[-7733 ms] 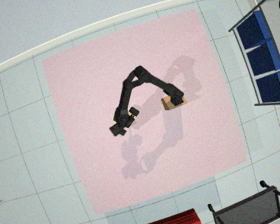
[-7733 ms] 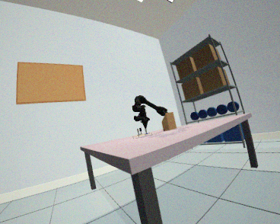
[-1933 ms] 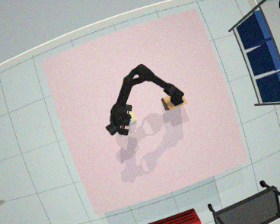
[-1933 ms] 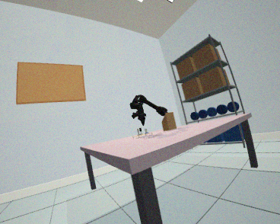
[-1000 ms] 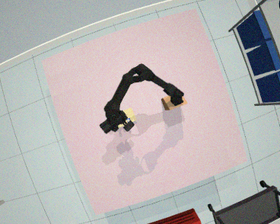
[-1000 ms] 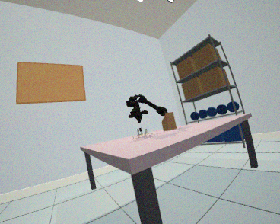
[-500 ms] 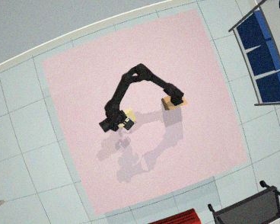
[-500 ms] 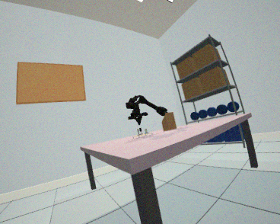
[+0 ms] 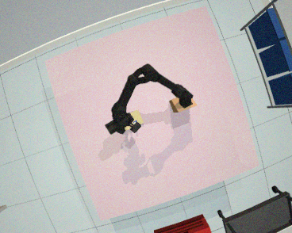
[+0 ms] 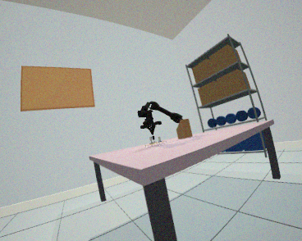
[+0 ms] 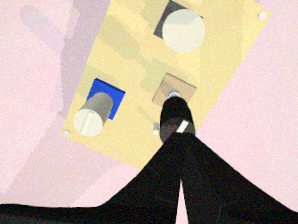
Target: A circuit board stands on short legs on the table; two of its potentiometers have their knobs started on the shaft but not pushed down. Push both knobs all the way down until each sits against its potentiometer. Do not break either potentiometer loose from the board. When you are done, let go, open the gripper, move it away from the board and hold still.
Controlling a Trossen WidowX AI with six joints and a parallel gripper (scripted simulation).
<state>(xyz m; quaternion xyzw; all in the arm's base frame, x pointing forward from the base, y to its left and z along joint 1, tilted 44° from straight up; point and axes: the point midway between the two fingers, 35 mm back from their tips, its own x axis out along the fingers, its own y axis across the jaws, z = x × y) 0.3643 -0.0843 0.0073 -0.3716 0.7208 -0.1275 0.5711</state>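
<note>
Now: gripper tip 40 mm above the tan potentiometer. Round my gripper tip: potentiometer knob: 40 mm to the left, 40 mm below, 30 mm behind.
</note>
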